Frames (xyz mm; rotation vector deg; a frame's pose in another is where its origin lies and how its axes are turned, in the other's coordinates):
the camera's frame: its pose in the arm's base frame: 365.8 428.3 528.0 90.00 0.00 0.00
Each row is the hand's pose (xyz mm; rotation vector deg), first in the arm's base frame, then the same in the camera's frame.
Working: the arm's base frame: its pose in the camera's frame: -365.8 -528.0 428.3 -90.00 0.00 0.00

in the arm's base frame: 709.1 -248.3 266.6 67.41 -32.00 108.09
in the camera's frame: 343.3 -261.4 676.6 5.19 49.14 90.47
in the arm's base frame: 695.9 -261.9 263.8 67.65 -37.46 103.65
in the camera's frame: 330.1 -264.2 690.2 4.14 42.80 91.24
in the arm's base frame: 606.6 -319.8 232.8 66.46 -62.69 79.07
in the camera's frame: 240.8 -295.2 748.1 -1.40 10.69 92.53
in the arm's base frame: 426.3 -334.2 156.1 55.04 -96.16 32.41
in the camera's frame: 60.5 -371.9 762.5 -11.99 -42.76 86.23
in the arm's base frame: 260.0 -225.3 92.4 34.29 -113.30 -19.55
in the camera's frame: -105.8 -435.6 653.6 -24.45 -92.79 65.48
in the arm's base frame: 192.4 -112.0 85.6 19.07 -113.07 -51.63
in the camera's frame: -173.4 -442.4 540.3 -32.62 -118.49 44.20
